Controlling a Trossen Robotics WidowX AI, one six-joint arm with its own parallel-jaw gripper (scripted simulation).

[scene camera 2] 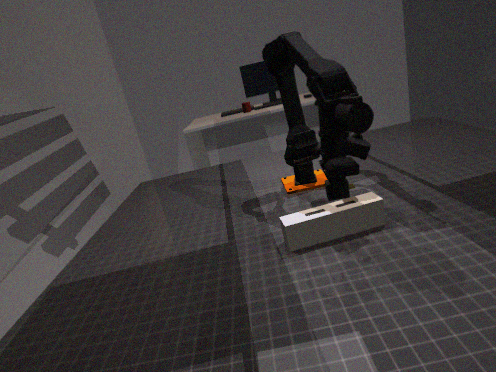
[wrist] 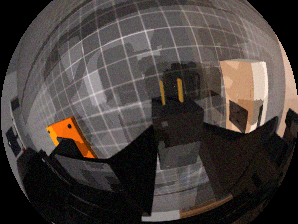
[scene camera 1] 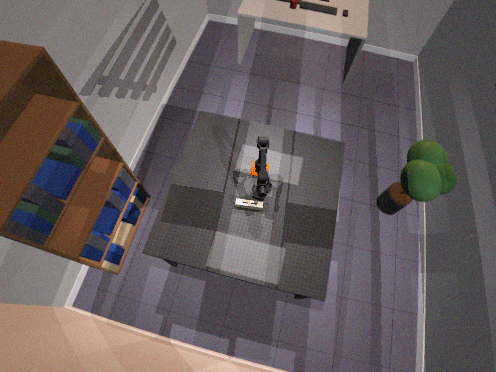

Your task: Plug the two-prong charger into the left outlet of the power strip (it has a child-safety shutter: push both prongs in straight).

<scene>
my gripper: holds a charger (wrist: 177, 121)
</scene>
